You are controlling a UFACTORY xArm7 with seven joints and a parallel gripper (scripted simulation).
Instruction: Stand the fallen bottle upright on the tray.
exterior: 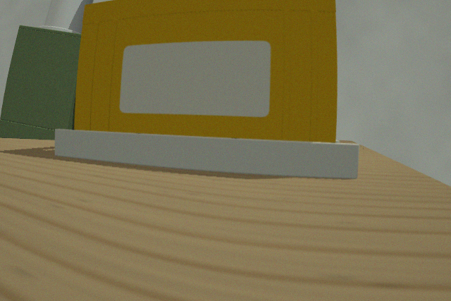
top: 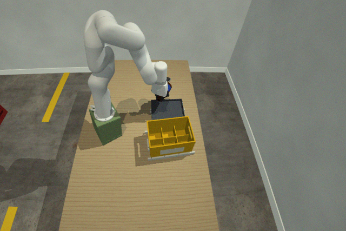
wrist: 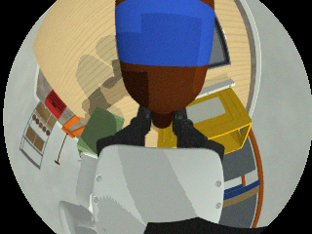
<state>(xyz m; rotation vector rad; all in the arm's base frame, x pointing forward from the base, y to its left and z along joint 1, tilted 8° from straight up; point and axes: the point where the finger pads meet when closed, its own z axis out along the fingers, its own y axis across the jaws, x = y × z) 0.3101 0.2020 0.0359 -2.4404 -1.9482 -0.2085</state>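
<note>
The bottle lies 10 mm ahead of my hand and 60 mm to the left of it. From my hand the other things lie so: dark grey tray: 50 mm ahead, 50 mm to the left, 190 mm below; then crate: 110 mm ahead, 220 mm to the right, 120 mm below.
</note>
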